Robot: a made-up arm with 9 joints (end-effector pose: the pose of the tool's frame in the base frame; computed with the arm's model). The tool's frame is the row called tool.
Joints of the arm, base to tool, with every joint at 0 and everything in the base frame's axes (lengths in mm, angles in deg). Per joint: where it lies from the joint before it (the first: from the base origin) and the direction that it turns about. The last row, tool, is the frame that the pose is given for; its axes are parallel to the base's.
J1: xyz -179.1 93.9 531.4 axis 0 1 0
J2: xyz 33 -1.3 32.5 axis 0.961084 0.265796 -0.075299
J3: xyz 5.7 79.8 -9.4 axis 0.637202 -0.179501 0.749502
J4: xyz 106.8 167.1 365.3 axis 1 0 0
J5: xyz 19.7 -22.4 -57.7 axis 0 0 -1
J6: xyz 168 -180.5 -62.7 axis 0 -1 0
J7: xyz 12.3 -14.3 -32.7 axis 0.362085 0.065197 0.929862
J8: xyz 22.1 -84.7 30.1 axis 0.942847 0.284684 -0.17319
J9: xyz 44.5 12.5 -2.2 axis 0 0 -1
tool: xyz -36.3 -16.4 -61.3
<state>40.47 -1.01 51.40 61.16 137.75 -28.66 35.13 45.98 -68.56</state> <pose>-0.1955 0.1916 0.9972 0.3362 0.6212 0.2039 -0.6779</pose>
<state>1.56 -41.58 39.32 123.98 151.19 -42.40 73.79 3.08 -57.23</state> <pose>-0.5328 0.5007 0.9145 0.4427 0.7797 0.1430 -0.4191</pose>
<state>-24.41 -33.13 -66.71 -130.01 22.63 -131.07 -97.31 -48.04 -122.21</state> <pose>0.3738 0.6410 0.9959 0.0257 0.6054 -0.0966 -0.7896</pose>
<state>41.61 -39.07 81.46 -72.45 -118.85 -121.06 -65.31 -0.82 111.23</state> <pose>-0.0368 0.4531 0.6137 0.2450 0.0041 -0.8988 0.3635</pose>
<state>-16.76 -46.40 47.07 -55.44 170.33 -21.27 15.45 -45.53 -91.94</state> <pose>-0.3739 0.1095 0.4759 0.8790 -0.2921 -0.3420 -0.1582</pose>
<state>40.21 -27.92 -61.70 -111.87 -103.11 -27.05 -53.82 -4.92 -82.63</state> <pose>0.3210 0.1159 0.5327 0.4217 0.0227 -0.9025 0.0848</pose>
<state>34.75 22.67 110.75 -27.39 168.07 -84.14 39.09 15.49 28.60</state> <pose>-0.1884 -0.0412 0.6872 0.3487 -0.6500 -0.5585 0.3793</pose>
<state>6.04 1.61 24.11 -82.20 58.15 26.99 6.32 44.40 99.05</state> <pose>-0.0069 0.0076 1.2010 0.5163 0.2486 -0.4093 -0.7101</pose>
